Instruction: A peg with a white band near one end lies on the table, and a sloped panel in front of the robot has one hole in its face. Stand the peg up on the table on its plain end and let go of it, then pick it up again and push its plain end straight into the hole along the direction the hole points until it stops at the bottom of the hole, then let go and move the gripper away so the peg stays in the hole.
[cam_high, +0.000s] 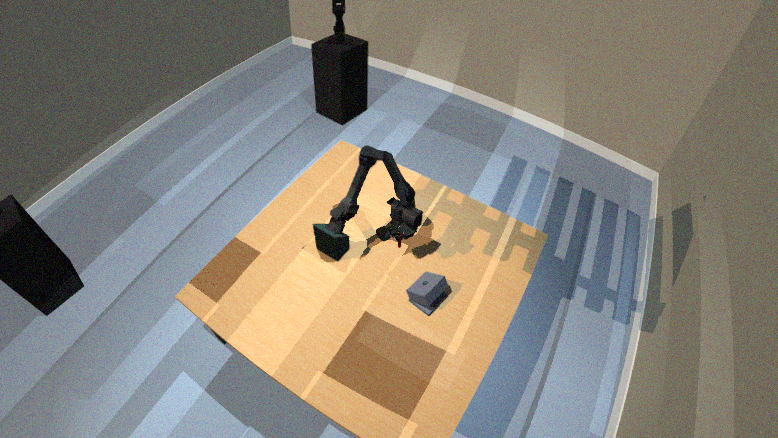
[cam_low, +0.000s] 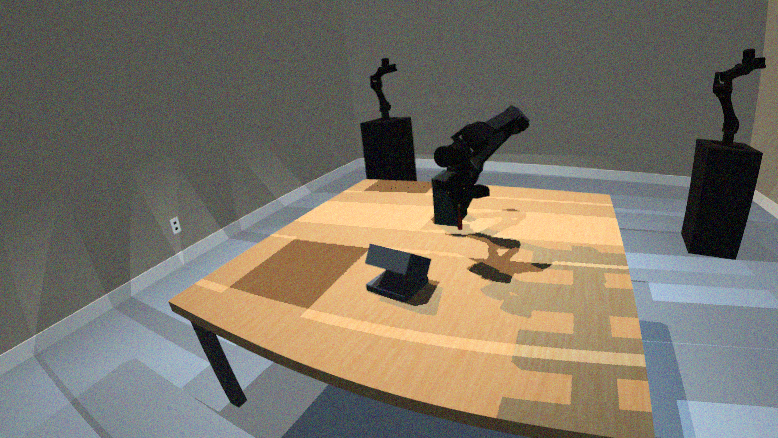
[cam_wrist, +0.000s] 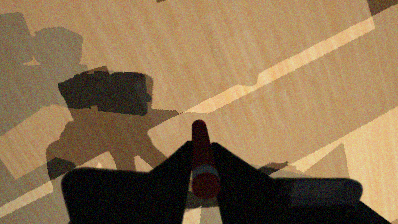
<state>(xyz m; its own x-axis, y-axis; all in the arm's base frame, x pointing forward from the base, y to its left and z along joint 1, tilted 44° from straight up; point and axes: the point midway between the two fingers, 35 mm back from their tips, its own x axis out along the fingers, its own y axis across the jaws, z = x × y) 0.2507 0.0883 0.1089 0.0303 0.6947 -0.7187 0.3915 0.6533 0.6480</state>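
Now: the grey sloped panel 220 mm ahead of my gripper tip, 90 mm to the right of it and 60 mm below it. Also, from my gripper tip: red peg 20 mm above; then dark panel base 230 mm ahead, 90 mm to the right, 120 mm below.
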